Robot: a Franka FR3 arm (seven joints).
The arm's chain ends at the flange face. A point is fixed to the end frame.
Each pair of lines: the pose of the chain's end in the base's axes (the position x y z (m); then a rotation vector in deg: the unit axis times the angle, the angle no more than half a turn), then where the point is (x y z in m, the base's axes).
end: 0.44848 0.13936 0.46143 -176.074 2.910 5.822
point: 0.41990 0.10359 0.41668
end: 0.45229 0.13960 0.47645 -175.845 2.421 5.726
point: 0.42396 0.10387 0.43151
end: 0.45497 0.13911 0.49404 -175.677 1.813 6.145
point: 0.42668 0.10332 0.44911
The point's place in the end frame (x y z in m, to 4 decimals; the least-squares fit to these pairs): -0.0244 0.0396 0.0440
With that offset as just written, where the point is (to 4 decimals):
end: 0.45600 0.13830 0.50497 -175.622 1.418 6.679
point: 0.4276 0.1024 0.4602
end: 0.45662 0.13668 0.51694 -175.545 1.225 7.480
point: 0.4279 0.1008 0.4724
